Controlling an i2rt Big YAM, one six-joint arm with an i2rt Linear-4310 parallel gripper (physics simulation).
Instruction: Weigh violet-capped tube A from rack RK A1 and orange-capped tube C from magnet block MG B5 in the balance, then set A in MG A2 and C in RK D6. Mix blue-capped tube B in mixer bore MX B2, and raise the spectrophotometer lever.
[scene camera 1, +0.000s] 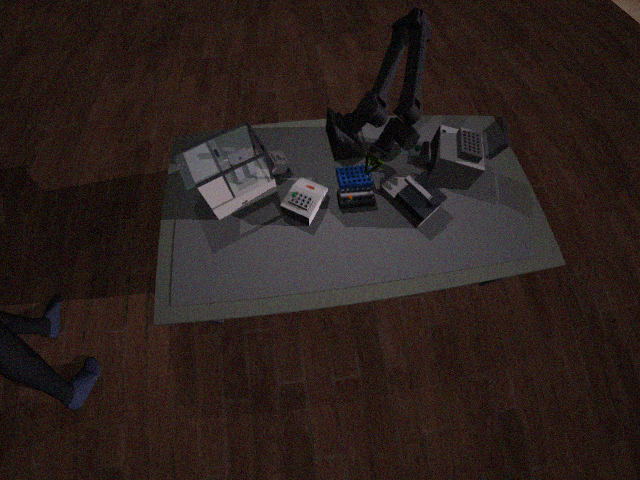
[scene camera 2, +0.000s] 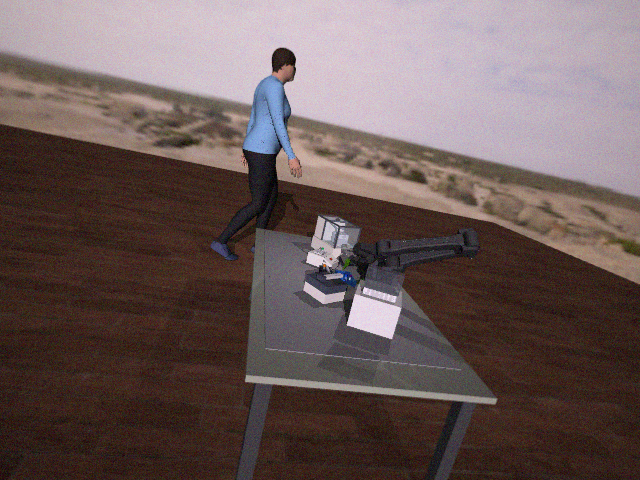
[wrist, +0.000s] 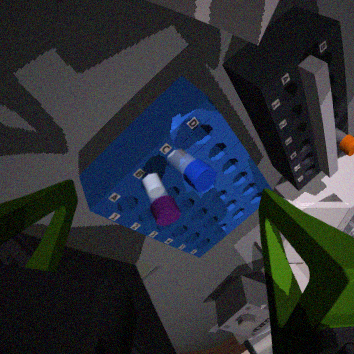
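Pixels of known places: gripper, fingertip midpoint: (scene camera 1: 368, 169) (scene camera 2: 349, 276) (wrist: 165, 194); arm's base, link origin: (scene camera 1: 346, 128).
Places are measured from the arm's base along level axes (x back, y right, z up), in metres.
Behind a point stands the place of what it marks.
My gripper (scene camera 1: 374, 163) {x -0.189, y -0.078, z -0.020 m} (scene camera 2: 347, 262) (wrist: 165, 194) {x -0.189, y -0.078, z -0.020 m} is open, its green fingers wide apart above the blue rack (scene camera 1: 354, 176) {x -0.210, y -0.025, z -0.039 m} (wrist: 135, 120) {x -0.198, y -0.091, z -0.065 m}. The violet-capped tube A (wrist: 165, 209) {x -0.185, y -0.076, z -0.013 m} stands in the rack near letter B, between the fingers but not gripped. The blue-capped tube B (wrist: 200, 175) {x -0.208, y -0.082, z -0.013 m} stands beside it near letter C. The orange-capped tube C (scene camera 1: 350, 196) {x -0.316, y 0.000, z -0.011 m} (wrist: 346, 144) {x -0.312, y -0.005, z -0.015 m} is at the black magnet block (scene camera 1: 356, 204) {x -0.330, y -0.025, z -0.041 m} (wrist: 250, 87) {x -0.260, y -0.081, z -0.042 m}, partly hidden by its pale bar in the wrist view. The glass-walled balance (scene camera 1: 233, 204) {x -0.345, y 0.409, z -0.019 m} (scene camera 2: 324, 244) {x -0.309, y 0.348, z -0.002 m} is at the table's left.
A white keypad device (scene camera 1: 316, 192) {x -0.301, y 0.118, z -0.011 m} (scene camera 2: 316, 258) {x -0.356, y 0.118, z -0.025 m} stands between balance and rack. Right of the rack is a low dark-topped instrument (scene camera 1: 421, 205) {x -0.358, y -0.245, z 0.013 m} (scene camera 2: 324, 294) {x -0.325, y -0.346, z -0.025 m}. A tall white box with a bored block (scene camera 1: 444, 147) {x -0.136, y -0.359, z 0.068 m} (scene camera 2: 373, 314) {x -0.146, y -0.525, z 0.010 m} stands at the right. A person (scene camera 2: 266, 118) is beyond the table.
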